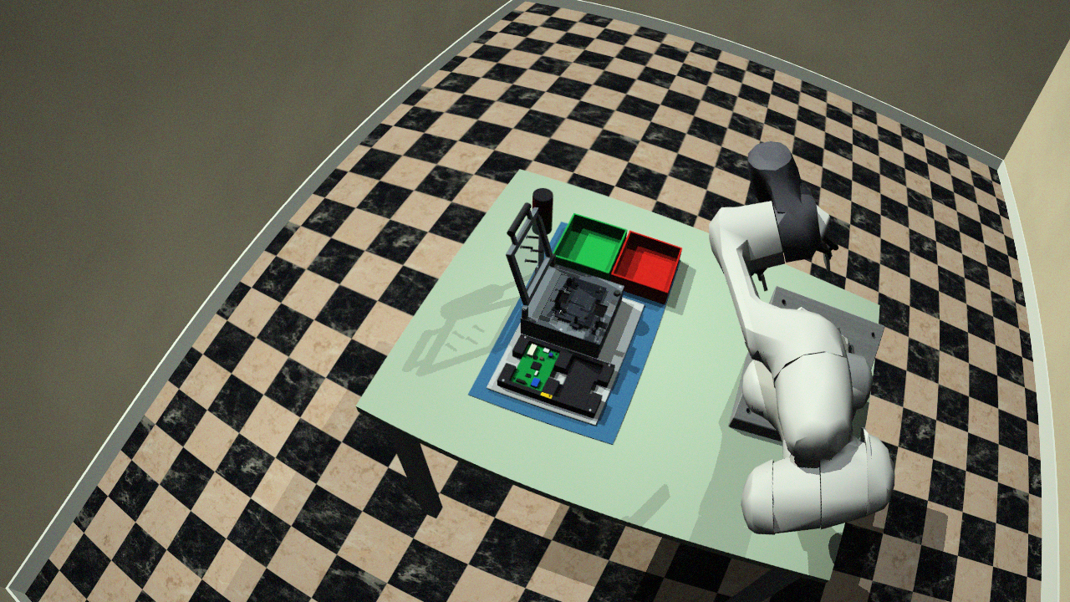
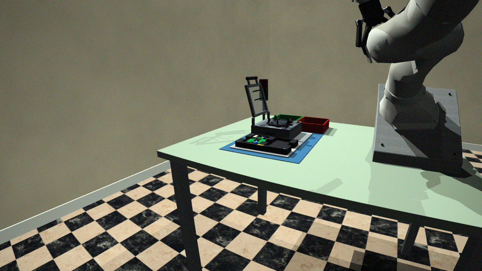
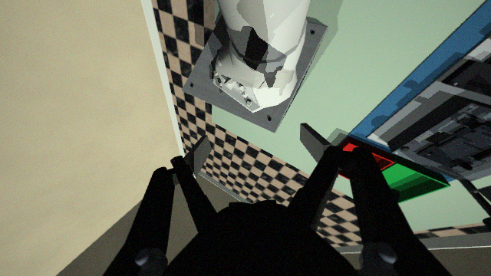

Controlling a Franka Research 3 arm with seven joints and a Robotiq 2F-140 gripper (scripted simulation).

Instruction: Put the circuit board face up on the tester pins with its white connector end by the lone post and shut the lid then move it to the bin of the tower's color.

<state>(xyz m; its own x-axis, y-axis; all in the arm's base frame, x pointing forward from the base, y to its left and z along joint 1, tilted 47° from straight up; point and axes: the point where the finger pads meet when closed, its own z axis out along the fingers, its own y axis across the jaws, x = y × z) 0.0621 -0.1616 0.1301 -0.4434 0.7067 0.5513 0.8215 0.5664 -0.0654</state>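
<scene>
Now: hand 480 mm short of the green circuit board, 160 mm to the right of it and 360 mm above it. The rest, counted from my hand: tester plate (440 mm ahead, 310 mm below); then tester lid (560 mm ahead, 10 mm to the right, 200 mm below); then red bin (330 mm ahead, 210 mm to the right, 370 mm below).
</scene>
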